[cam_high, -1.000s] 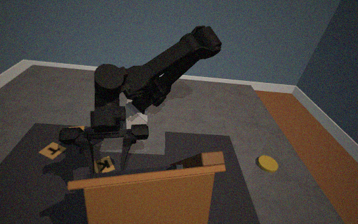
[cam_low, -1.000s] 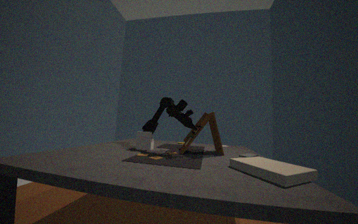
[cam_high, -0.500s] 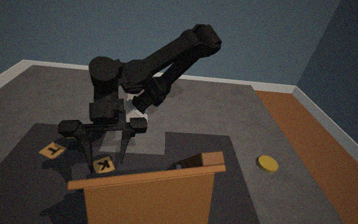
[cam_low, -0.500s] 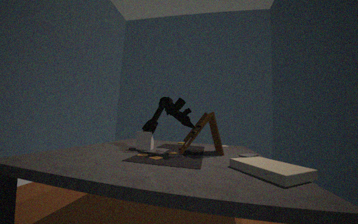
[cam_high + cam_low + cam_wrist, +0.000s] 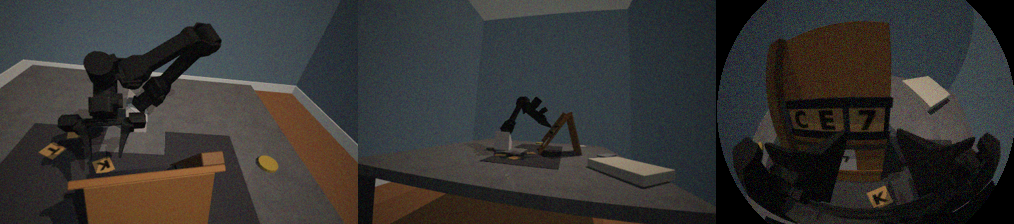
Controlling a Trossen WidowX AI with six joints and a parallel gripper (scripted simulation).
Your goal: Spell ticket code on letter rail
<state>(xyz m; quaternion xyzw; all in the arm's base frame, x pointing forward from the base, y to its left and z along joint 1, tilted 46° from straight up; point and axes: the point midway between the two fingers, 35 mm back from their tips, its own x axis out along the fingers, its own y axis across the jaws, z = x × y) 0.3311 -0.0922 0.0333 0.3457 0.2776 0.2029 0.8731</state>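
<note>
Right now my gripper tip is 30 mm past the ticket, 60 mm to the right of it and 100 mm above it. Round my gripper tip: dark mat 150 mm behind, 30 mm to the left, 180 mm below; tile 270 mm behind, 190 mm to the right, 180 mm below; long white slab 370 mm ahead, 310 mm to the right, 160 mm below.
</note>
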